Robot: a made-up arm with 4 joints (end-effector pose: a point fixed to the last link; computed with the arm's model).
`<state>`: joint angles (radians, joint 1 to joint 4).
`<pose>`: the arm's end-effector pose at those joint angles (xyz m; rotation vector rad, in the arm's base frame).
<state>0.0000 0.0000 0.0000 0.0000</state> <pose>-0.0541 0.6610 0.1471 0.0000 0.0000 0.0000</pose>
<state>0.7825 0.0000 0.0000 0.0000</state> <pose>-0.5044 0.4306 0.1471 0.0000 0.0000 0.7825</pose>
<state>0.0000 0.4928 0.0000 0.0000</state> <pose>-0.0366 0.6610 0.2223 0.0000 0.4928 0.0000</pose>
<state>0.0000 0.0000 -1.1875 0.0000</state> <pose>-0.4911 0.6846 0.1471 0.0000 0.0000 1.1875</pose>
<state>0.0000 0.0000 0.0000 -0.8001</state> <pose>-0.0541 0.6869 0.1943 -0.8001 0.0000 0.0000</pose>
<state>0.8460 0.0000 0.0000 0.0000</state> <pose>-0.5307 0.3977 0.1471 0.0000 0.0000 0.8460</pose>
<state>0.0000 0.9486 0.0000 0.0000</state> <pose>0.0095 0.6610 0.2769 0.0000 0.9486 0.0000</pose>
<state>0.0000 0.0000 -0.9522 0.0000</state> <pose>-0.4073 0.7222 0.1471 0.0000 0.0000 0.9522</pose>
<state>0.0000 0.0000 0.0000 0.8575</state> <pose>-0.0541 0.6795 0.0927 0.8575 0.0000 0.0000</pose>
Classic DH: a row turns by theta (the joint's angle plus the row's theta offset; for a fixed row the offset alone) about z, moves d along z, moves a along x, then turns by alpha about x. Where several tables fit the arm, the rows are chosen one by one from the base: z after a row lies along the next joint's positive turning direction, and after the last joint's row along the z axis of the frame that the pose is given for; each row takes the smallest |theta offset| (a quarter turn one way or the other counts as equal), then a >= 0, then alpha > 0; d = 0 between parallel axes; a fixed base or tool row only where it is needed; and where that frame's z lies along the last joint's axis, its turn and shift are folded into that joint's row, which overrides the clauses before.
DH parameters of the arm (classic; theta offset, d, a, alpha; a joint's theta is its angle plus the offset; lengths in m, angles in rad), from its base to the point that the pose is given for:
joint 1: 0 0.15 0.1041 -1.5708
joint 2: 0 0.3491 -0.3942 -1.5708
joint 3: -1.5708 0.0099 0.3806 -1.5708
joint 4: 0 0.236 -0.0687 -1.5708
tool (fixed): -1.5708 0.007 0 0

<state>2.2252 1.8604 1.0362 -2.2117</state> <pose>-0.3596 -0.1289 0.0485 1.9438 0.7779 -0.2600</pose>
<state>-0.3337 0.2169 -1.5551 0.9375</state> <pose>-0.3895 0.7598 0.2463 0.9989 0.7034 1.0745</pose>
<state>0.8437 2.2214 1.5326 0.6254</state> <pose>-0.0221 0.1640 0.2283 -1.5027 0.6175 -0.5572</pose>
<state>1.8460 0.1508 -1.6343 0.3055</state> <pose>-0.3770 -0.7432 0.2348 0.0953 -0.6371 -2.7355</pose>
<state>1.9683 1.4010 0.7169 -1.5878</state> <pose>-0.5144 -0.0332 0.1213 2.7479 0.6762 -1.3018</pose>
